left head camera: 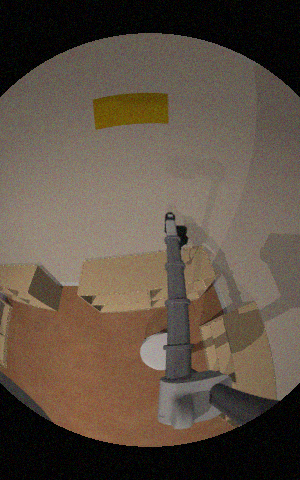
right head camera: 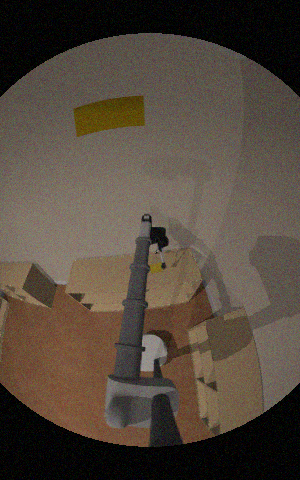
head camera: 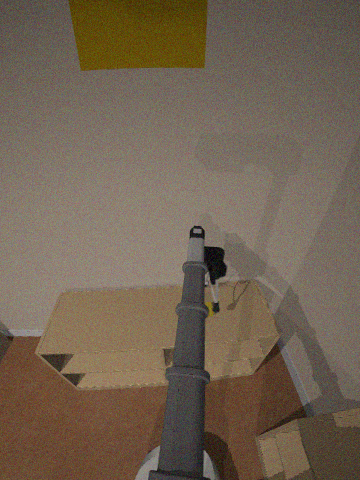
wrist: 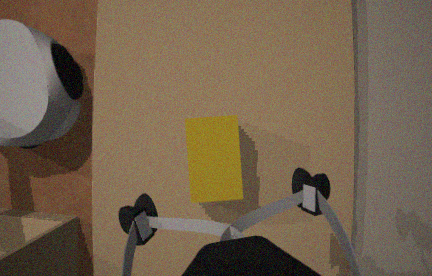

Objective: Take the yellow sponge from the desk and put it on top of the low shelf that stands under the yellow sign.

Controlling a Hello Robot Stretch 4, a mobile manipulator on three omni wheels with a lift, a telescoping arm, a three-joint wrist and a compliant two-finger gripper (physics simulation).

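Where they show: gripper, fingertip midpoint: (right head camera: 159,260) (head camera: 209,298) (wrist: 223,197); robot's base at its link origin: (left head camera: 160,349) (right head camera: 146,351).
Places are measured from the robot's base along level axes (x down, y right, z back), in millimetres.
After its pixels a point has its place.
Note:
The yellow sponge (head camera: 209,308) @(x -627, y 91, z -709 mm) (right head camera: 156,268) @(x -627, y 65, z -684 mm) (wrist: 214,159) @(x -628, y 59, z -708 mm) lies flat on top of the low shelf (head camera: 115,320) @(x -583, y -394, z -608 mm) (left head camera: 120,275) @(x -583, y -371, z -610 mm) (right head camera: 100,277) @(x -583, y -412, z -583 mm) (wrist: 225,60) @(x -583, y -73, z -696 mm). The arm partly covers it in the head view. The yellow sign (head camera: 142,35) @(x -1708, y -199, z -889 mm) (left head camera: 131,111) @(x -1699, y -200, z -890 mm) (right head camera: 110,115) @(x -1706, y -189, z -892 mm) is on the wall above that shelf. My gripper (wrist: 223,197) @(x -691, y 88, z -723 mm) is open and empty, above the shelf top. In the wrist view its fingertips stand wide apart, one on each side of the sponge's near end, and neither touches it. The desk cannot be made out in these views.
The wall runs behind the shelf. Another wooden shelf unit (head camera: 285,450) @(x -318, y 469, z -180 mm) (left head camera: 250,360) @(x -584, y 643, z 189 mm) (right head camera: 237,365) @(x -584, y 670, z 159 mm) stands at the right, and a wooden unit (left head camera: 17,275) @(x -583, y -1764, z -383 mm) (right head camera: 15,275) @(x -583, y -1682, z -355 mm) stands at the left. My white base (wrist: 20,80) @(x -187, y -19, z -87 mm) is beside the shelf's front edge.

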